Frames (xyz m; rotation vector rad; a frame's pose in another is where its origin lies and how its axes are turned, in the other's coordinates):
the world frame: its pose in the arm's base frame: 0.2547 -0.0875 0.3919 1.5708 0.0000 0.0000
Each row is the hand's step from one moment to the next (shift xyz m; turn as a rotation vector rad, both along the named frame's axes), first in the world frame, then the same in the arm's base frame.
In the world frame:
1: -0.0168 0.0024 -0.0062 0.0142 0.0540 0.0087
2: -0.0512 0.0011 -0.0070 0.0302 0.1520 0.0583
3: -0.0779 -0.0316 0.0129 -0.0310 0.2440 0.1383
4: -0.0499 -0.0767 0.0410 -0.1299 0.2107 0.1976
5: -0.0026 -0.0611 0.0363 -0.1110 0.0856 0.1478
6: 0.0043 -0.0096 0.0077 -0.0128 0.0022 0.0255
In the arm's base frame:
1: -0.0168 0.0062 0.0024 0.0142 -0.0087 0.0540
2: -0.0512 0.0070 0.0011 0.0302 -0.0583 0.1520
3: -0.0779 -0.0129 -0.0316 -0.0310 -0.1383 0.2440
4: -0.0499 -0.0410 -0.0767 -0.1299 -0.1976 0.2107
5: -0.0026 -0.0363 -0.0611 -0.1110 -0.1478 0.0856
6: 0.0043 -0.0077 -0.0096 -0.0128 -0.0255 0.0022

